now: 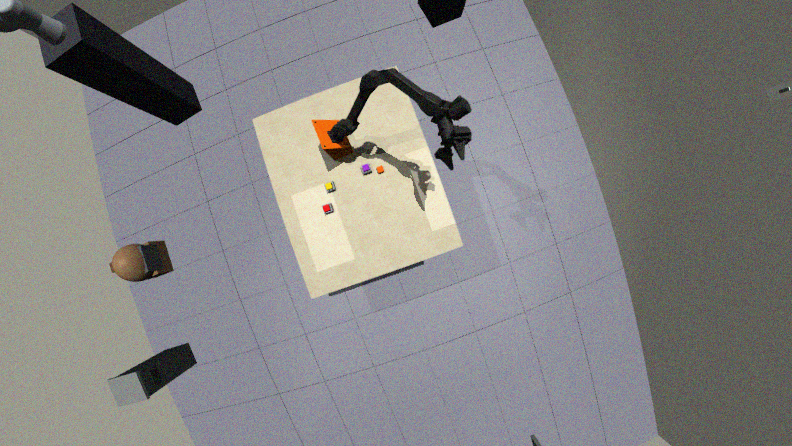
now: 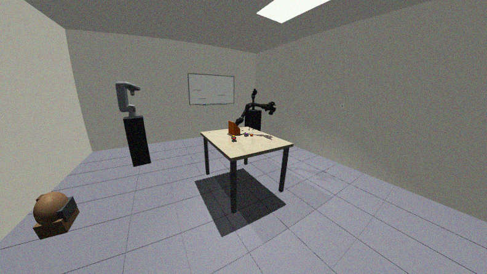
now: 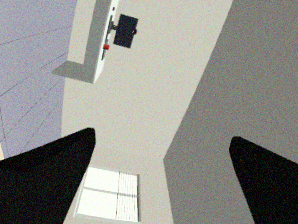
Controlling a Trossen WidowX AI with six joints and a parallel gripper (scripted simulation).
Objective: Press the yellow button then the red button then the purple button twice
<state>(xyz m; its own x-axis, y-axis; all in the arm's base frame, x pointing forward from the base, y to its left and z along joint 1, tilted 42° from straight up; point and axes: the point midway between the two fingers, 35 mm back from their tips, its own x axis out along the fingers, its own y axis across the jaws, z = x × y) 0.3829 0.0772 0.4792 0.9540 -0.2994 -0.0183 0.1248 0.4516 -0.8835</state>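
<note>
Right now the yellow button is 25 cm behind my gripper tip, 53 cm to the right of it and 39 cm below it. Also, from my gripper tip: red button (15 cm behind, 59 cm to the right, 39 cm below); small orange block (21 cm behind, 24 cm to the right, 41 cm below); purple button (25 cm behind, 30 cm to the right, 39 cm below).
</note>
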